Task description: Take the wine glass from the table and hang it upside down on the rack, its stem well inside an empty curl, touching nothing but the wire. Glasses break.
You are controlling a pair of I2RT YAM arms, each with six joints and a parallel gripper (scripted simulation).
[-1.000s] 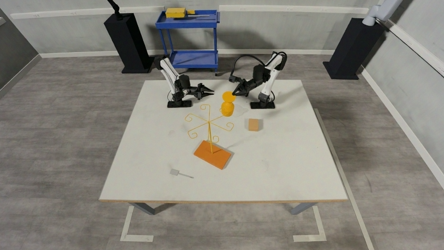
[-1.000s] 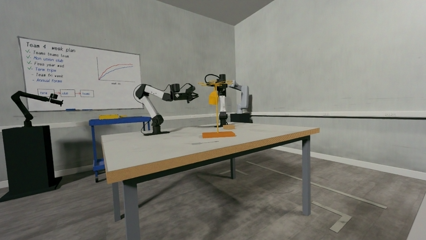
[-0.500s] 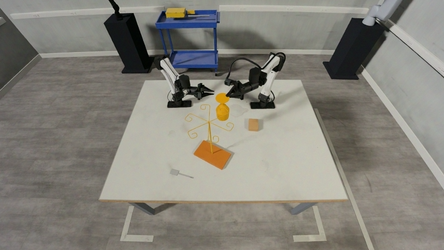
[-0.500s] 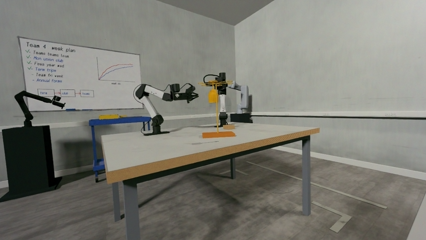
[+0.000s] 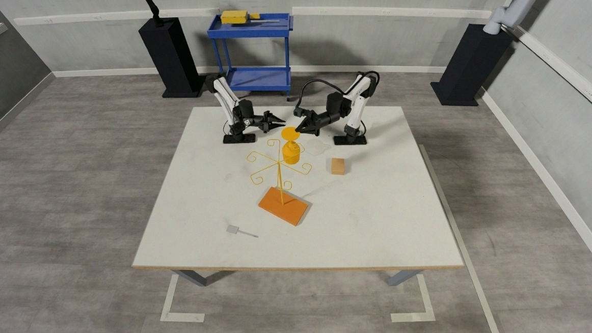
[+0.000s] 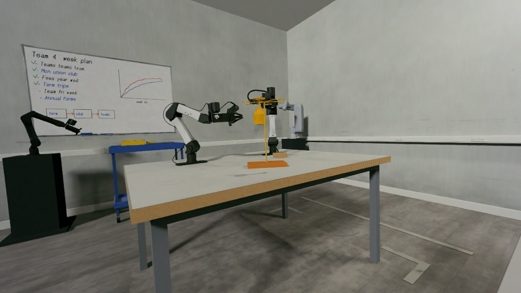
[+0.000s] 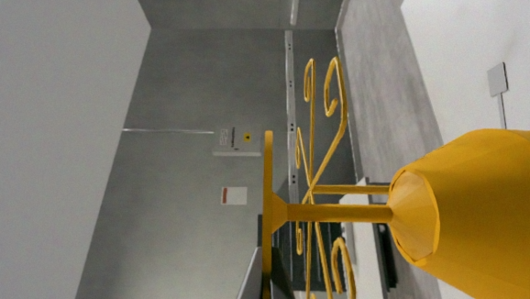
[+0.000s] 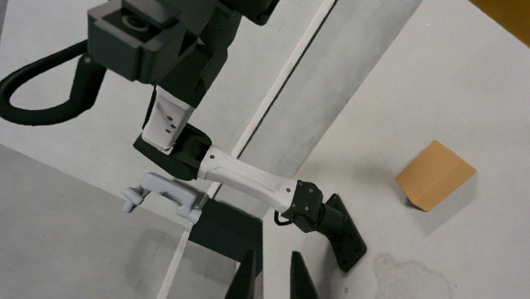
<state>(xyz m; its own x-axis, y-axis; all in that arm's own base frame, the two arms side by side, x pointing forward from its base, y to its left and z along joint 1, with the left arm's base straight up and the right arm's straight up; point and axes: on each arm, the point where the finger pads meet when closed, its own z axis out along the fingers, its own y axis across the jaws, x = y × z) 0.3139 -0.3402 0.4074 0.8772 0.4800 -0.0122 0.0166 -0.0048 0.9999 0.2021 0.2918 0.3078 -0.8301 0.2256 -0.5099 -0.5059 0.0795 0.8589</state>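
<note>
The yellow wine glass lies 60 mm below my left hand, 30 mm to the right of it and 10 mm ahead of it. Also, from my left hand: tan block (390 mm below, 230 mm to the left, 120 mm behind); then flat grey tool (410 mm below, 270 mm to the right, 270 mm ahead).
</note>
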